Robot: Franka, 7 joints.
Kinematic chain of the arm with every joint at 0, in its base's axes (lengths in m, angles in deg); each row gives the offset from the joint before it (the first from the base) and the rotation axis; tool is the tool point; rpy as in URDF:
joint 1: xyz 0 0 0.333 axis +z
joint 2: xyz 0 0 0 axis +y
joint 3: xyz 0 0 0.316 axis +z
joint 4: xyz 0.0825 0 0 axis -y
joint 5: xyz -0.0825 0 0.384 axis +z
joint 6: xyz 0 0 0 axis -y
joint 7: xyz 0.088 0 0 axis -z
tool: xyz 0 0 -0.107 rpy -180 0 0
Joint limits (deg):
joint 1: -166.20..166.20
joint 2: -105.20..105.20
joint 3: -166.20..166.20
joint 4: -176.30..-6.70
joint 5: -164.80..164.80
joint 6: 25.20..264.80
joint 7: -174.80..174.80
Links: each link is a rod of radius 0.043 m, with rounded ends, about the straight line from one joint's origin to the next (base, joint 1, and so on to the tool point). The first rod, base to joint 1, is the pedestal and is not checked.
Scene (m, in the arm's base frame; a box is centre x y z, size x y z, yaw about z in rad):
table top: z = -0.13
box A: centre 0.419 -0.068 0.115 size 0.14 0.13 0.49 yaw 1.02
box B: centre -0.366 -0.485 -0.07 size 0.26 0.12 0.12 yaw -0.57
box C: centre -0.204 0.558 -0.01 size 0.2 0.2 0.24 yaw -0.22
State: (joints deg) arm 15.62 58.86 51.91 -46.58 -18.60 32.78 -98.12
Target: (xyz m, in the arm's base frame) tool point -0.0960 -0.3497 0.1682
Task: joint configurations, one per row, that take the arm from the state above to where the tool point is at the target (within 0.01 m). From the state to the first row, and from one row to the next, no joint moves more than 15 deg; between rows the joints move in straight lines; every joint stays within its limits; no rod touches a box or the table.
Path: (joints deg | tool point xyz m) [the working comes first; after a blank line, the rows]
Joints at the target: -62.52 57.69 -31.67 -116.64 -28.50 30.50 -98.12
Straight joint move there: touches box A.

1: 3.53 58.55 47.77 -41.32 -23.94 33.11 -99.24 | 0.5921 0.2507 0.3916
2: -8.55 58.23 43.62 -36.05 -29.28 33.43 -100.36 | 0.6481 0.0722 0.4058
3: -20.64 57.92 39.48 -30.79 -34.62 33.76 -101.48 | 0.6484 -0.1152 0.4259
4: -32.73 57.61 35.34 -25.53 -39.96 34.08 -102.60 | 0.5932 -0.2931 0.4516
5: -44.82 57.30 31.19 -20.27 -45.30 34.41 -103.73 | 0.4888 -0.4446 0.4824
6: -47.35 57.35 22.21 -34.03 -42.90 33.85 -102.92 | 0.4663 -0.4694 0.4002
7: -49.87 57.41 13.23 -47.80 -40.50 33.29 -102.12 | 0.4111 -0.4936 0.3175
8: -52.40 57.46 4.25 -61.57 -38.10 32.73 -101.32 | 0.3259 -0.5085 0.2449
9: -54.93 57.52 -4.73 -75.34 -35.70 32.17 -100.52 | 0.2193 -0.5054 0.1904
10: -57.46 57.58 -13.71 -89.10 -33.30 31.62 -99.72 | 0.1037 -0.4784 0.1592
11: -59.99 57.63 -22.69 -102.87 -30.90 31.06 -98.92 | -0.0062 -0.4255 0.1526
12: -62.52 57.69 -31.67 -116.64 -28.50 30.50 -98.12 | -0.0960 -0.3497 0.1682

